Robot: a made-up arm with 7 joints.
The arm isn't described. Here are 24 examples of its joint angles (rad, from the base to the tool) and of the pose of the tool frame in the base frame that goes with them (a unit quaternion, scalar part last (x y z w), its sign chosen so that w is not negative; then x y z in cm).
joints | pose
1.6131 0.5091 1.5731 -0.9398 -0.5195 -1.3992 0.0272 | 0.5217 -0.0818 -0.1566 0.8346 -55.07 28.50 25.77
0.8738 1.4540 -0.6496 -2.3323 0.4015 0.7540 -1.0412 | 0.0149 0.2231 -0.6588 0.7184 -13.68 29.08 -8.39
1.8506 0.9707 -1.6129 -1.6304 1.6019 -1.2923 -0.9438 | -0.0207 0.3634 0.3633 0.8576 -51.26 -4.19 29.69
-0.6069 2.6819 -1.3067 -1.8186 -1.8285 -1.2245 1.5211 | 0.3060 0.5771 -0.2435 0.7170 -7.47 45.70 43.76
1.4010 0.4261 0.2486 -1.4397 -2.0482 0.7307 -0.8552 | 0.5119 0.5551 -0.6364 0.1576 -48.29 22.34 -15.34
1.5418 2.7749 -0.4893 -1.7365 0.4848 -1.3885 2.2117 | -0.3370 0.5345 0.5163 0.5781 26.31 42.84 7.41
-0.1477 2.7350 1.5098 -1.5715 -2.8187 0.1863 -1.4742 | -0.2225 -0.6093 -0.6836 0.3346 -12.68 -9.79 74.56
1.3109 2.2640 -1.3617 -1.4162 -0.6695 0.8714 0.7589 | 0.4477 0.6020 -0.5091 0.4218 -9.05 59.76 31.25
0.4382 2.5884 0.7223 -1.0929 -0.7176 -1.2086 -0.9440 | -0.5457 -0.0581 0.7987 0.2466 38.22 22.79 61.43
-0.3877 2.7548 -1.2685 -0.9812 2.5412 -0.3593 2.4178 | 0.6875 0.6874 -0.2159 0.0907 -7.61 45.42 66.07
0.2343 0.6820 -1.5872 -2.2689 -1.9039 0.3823 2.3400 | -0.6973 -0.1479 -0.1269 0.6898 -13.65 -3.01 -27.75
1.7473 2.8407 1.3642 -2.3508 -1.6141 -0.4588 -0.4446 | -0.2782 0.3920 0.6979 0.5310 43.49 4.93 1.52
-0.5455 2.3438 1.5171 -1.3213 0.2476 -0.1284 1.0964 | 0.0463 0.9068 0.4174 0.0355 -27.56 17.88 67.88
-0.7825 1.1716 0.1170 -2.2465 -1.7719 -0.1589 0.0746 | -0.8179 0.5123 0.2476 0.0846 34.13 23.78 25.00
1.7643 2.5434 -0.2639 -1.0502 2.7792 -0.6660 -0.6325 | 0.4357 -0.1566 0.0869 0.8821 29.70 59.32 4.72
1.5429 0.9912 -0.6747 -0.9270 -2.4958 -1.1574 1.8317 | -0.2354 0.9091 -0.1729 0.2970 -60.08 28.63 8.96
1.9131 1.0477 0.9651 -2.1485 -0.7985 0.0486 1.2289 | 0.2480 -0.1445 -0.0590 0.9561 -17.75 39.35 17.30
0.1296 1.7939 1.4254 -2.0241 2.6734 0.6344 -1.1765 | -0.0894 -0.6331 -0.5741 0.5114 2.13 28.81 51.54
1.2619 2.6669 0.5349 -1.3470 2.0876 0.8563 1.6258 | -0.1145 -0.0719 0.8016 0.5824 54.53 29.73 16.56
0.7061 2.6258 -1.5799 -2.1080 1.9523 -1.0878 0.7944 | 0.0012 -0.2701 0.5640 0.7803 4.20 41.48 34.92
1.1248 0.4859 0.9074 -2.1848 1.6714 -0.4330 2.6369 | 0.8677 0.2085 -0.2317 0.3872 -22.82 31.60 -0.39
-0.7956 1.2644 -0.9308 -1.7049 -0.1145 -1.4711 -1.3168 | -0.1853 0.7358 0.6124 0.2221 39.77 25.61 -1.88
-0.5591 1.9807 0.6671 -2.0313 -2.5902 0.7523 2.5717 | -0.4022 0.7149 0.5426 0.1808 3.97 24.33 54.78
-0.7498 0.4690 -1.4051 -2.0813 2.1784 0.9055 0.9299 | -0.3167 0.7456 0.0816 0.5806 26.38 -16.00 -19.56
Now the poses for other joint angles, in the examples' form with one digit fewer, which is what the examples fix.
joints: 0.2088 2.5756 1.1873 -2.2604 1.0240 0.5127 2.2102
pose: -0.540 -0.298 -0.058 0.785 15.8 -2.9 55.0
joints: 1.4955 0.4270 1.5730 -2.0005 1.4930 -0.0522 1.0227
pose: -0.248 -0.793 0.422 0.362 -35.2 27.2 26.4
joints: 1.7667 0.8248 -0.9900 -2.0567 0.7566 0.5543 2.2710
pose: -0.114 -0.377 -0.910 0.130 -46.5 -5.7 8.5
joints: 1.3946 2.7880 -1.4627 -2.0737 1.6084 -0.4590 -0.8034
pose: 0.169 0.628 -0.133 0.748 11.6 41.0 29.2
